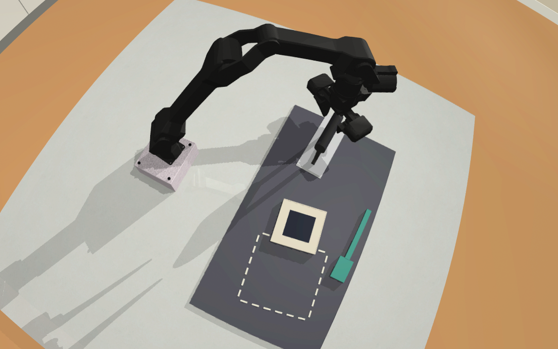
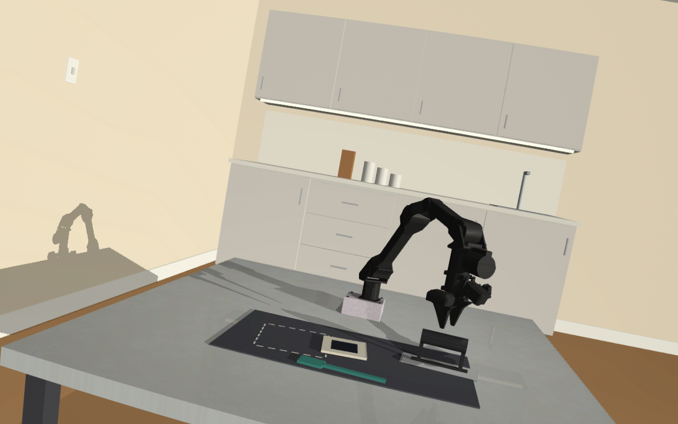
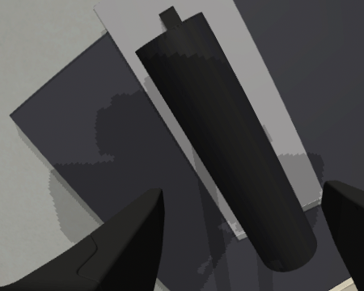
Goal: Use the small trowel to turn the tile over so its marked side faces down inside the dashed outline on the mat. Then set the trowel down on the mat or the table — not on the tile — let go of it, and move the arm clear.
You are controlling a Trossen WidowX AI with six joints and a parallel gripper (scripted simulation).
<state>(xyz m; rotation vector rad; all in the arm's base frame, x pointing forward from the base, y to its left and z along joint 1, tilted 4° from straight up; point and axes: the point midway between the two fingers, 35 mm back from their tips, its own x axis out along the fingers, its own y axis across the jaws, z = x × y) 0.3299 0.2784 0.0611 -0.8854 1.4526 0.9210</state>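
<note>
Now: gripper tip 2 cm to the left of the black-handled float and 7 cm above it. Also, from my gripper tip: cream tile 6 cm ahead, 25 cm to the right, 10 cm below; then teal long-handled tool 21 cm ahead, 23 cm to the right, 10 cm below; then dark mat 7 cm ahead, 23 cm to the right, 13 cm below.
</note>
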